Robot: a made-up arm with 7 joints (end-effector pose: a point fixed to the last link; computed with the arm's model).
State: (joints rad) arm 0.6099 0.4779 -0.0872 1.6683 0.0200 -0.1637 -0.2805
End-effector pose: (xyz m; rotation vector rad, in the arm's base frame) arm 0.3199 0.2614 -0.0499 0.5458 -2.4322 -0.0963
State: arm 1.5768 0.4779 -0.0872 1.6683 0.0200 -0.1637 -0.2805
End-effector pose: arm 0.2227 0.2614 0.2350 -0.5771 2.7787 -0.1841
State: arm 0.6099 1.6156 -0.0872 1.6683 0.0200 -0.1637 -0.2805
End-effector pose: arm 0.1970 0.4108 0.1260 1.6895 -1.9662 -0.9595
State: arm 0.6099 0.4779 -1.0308 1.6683 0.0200 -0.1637 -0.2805
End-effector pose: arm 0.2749 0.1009 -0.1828 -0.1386 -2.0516 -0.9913
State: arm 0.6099 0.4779 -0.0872 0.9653 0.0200 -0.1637 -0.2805
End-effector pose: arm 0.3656 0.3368 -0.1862 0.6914 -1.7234 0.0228
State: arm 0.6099 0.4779 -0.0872 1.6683 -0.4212 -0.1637 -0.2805
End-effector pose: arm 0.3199 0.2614 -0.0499 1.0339 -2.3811 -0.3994
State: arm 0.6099 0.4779 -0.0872 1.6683 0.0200 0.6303 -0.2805
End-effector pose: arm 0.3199 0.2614 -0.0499 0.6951 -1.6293 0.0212
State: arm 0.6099 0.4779 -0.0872 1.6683 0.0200 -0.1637 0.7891
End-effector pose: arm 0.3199 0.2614 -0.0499 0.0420 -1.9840 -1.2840
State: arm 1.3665 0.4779 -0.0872 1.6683 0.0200 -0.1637 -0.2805
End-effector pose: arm 0.2669 0.2614 0.1834 -0.6298 2.9810 -0.1300
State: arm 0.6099 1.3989 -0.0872 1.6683 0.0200 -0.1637 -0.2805
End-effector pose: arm 0.2268 0.4031 0.0834 1.4862 -2.1091 -0.7989
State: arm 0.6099 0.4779 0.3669 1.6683 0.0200 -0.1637 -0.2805
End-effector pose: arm 0.2803 0.3543 -0.0189 0.8767 -2.4688 0.3926
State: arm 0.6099 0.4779 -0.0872 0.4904 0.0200 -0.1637 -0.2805
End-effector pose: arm 0.3336 0.3771 -0.2844 0.7415 -1.2402 0.0893
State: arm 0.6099 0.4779 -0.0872 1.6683 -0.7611 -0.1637 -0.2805
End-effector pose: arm 0.3199 0.2614 -0.0499 1.4050 -2.2693 -0.6369
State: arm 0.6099 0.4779 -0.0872 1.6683 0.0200 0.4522 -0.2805
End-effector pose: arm 0.3199 0.2614 -0.0499 0.6714 -1.8102 -0.0027
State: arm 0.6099 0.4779 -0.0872 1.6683 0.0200 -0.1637 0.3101
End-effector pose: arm 0.3199 0.2614 -0.0499 0.2725 -2.2476 -0.7822
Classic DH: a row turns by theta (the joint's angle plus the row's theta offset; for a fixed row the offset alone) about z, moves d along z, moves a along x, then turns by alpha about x. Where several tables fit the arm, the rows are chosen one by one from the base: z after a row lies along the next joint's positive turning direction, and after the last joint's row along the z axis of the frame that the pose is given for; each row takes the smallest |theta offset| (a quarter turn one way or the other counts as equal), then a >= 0, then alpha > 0; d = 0 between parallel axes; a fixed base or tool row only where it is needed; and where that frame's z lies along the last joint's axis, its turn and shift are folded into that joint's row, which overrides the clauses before.
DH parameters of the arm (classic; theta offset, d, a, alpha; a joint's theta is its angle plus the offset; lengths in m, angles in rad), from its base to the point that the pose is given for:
base (fixed): 0 0 0 1.5708
joint 1: 1.5708 -0.1683 0 1.5708
joint 2: 1.5708 0 0 1.5708
joint 3: 1.5708 -0.2648 0 1.5708
joint 4: 0 0 0 -1.5708
joint 5: 0 -0.2357 0 -1.5708
joint 6: -1.5708 0 0 1.5708
joint 7: 1.5708 0 0 1.5708
tool (fixed): -1.5708 0 0 0

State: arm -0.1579 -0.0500 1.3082 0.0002 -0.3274 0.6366 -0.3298
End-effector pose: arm -0.0786 0.1433 -0.4937 0.0034 0.8975 0.8270
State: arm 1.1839 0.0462 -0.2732 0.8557 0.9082 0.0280 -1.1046
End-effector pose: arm 0.4546 0.1397 -0.0002 -0.0001 -1.3711 1.1319
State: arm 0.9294 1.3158 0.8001 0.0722 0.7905 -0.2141 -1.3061
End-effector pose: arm 0.0987 0.6551 -0.0589 0.9104 -0.4546 2.8838
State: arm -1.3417 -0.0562 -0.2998 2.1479 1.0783 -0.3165 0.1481
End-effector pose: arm -0.0864 0.1024 -0.2139 -0.6499 -0.9386 1.1817
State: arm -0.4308 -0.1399 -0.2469 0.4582 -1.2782 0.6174 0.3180
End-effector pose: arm -0.1036 0.0767 -0.4674 0.0114 0.5359 -1.3510
